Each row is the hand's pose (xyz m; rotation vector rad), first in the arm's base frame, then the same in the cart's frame.
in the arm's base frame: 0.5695 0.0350 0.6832 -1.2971 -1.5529 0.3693
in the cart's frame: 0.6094 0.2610 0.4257 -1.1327 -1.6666 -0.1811
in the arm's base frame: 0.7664 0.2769 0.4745 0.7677 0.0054 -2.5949
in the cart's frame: 0.8670 0.5306 0.3829 1.2789 0.4264 -2.5967
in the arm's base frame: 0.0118 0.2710 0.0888 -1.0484 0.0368 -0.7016
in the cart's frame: 0.2480 0.7814 -0.1388 -0.5688 0.0006 -0.8795
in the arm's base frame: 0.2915 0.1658 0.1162 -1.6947 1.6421 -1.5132
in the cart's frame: 0.5043 0.6329 -0.0906 -1.1655 1.7611 -1.2778
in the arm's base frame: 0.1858 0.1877 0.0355 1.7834 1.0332 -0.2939
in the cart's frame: 0.4260 0.6987 -0.1783 2.1683 0.8519 0.0969
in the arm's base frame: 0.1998 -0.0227 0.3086 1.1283 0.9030 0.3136
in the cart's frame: 0.3547 0.4025 -0.0164 1.4548 0.5572 0.5628
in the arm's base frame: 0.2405 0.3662 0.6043 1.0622 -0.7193 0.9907
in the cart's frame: 0.3303 0.6432 0.4100 1.2347 -1.2146 0.9297
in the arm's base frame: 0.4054 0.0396 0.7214 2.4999 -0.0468 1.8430
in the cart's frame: 0.4415 0.2757 0.4229 -2.0682 0.5132 -1.9858
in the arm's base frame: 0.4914 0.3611 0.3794 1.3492 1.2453 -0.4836
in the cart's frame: 0.6329 0.6843 0.2674 1.7574 1.0899 -0.1175
